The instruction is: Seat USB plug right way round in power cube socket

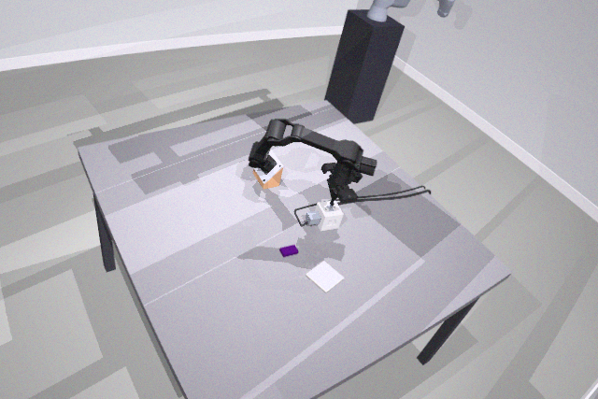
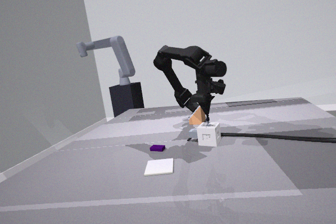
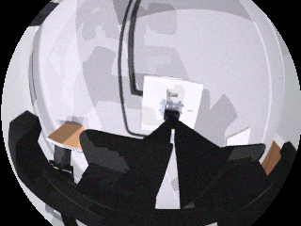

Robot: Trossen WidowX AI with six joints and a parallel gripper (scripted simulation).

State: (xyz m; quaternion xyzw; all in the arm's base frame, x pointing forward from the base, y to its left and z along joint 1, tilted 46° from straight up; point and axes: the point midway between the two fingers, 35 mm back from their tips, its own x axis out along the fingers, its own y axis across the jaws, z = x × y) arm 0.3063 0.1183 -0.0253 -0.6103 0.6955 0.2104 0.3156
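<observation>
Right now my gripper tip is 50 mm above the USB socket. Also, from my gripper tip: purple block 210 mm to the right, 120 mm below, 70 mm ahead; flat white tile 220 mm ahead, 150 mm to the right, 120 mm below; small USB plug 20 mm below.
</observation>
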